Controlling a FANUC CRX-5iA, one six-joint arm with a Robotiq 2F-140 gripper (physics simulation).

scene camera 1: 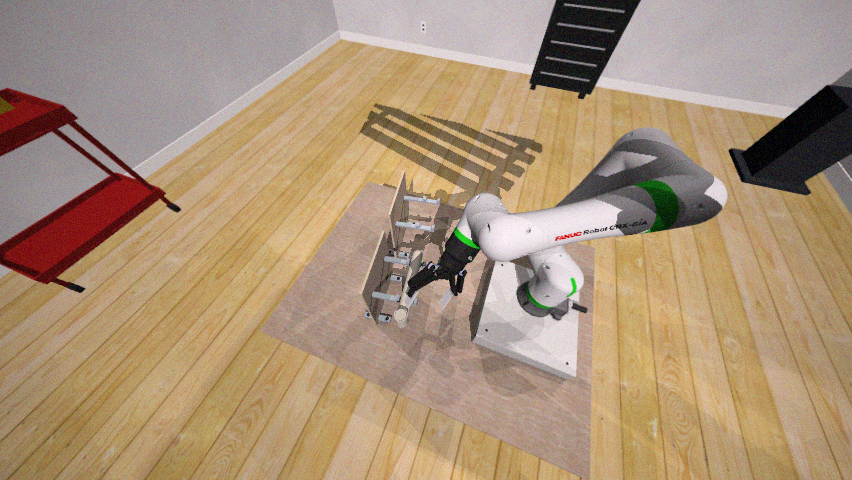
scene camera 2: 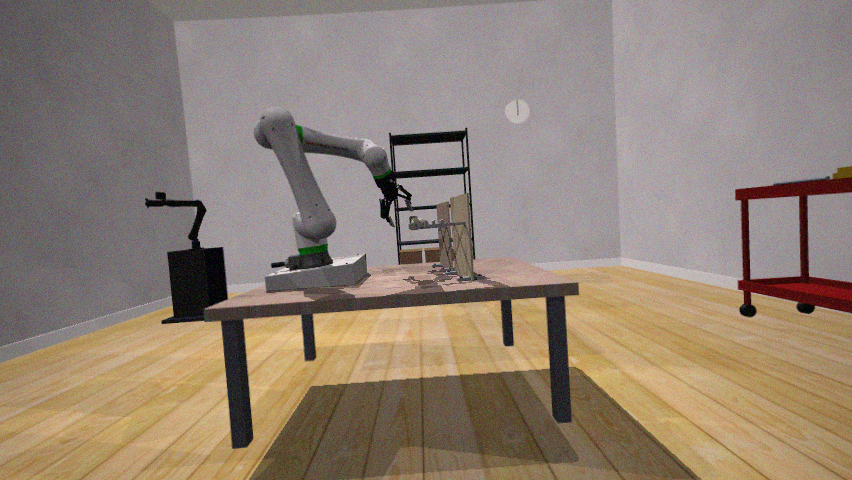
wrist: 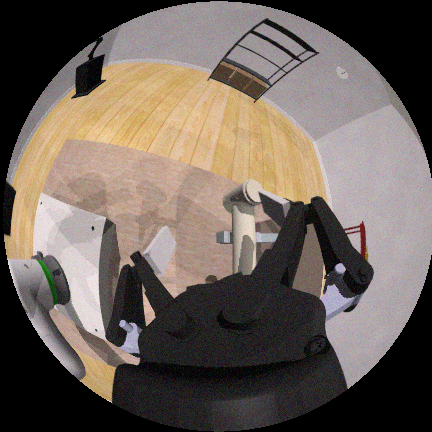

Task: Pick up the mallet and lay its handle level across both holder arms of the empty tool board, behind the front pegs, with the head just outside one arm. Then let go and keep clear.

Labels:
My gripper is open, with nothing in its grasp. Also in view: a mallet.

